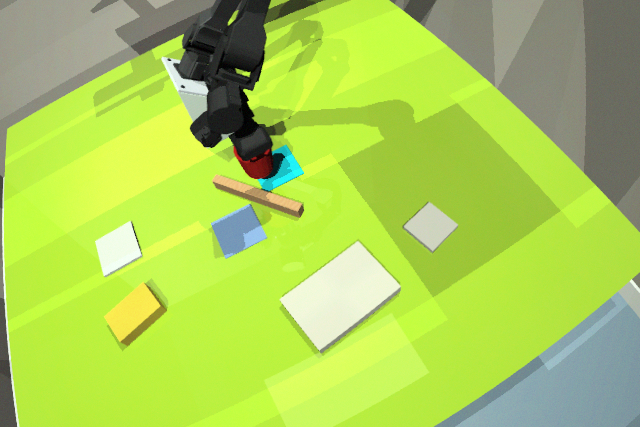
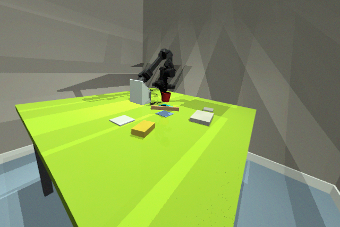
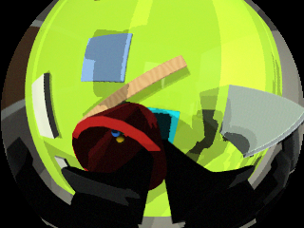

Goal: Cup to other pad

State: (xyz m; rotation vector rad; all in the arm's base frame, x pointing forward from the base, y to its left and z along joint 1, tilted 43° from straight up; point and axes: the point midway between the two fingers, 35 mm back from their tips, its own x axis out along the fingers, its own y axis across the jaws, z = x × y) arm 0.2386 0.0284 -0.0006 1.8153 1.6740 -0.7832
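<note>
The cyan pad is 10 mm ahead of my gripper tip, 40 mm to the left of it and 100 mm below it. Round my gripper tip: red cup (30 mm ahead); then pale blue pad (90 mm ahead, 110 mm to the right, 100 mm below); then wooden bar (50 mm ahead, 30 mm to the right, 90 mm below).
</note>
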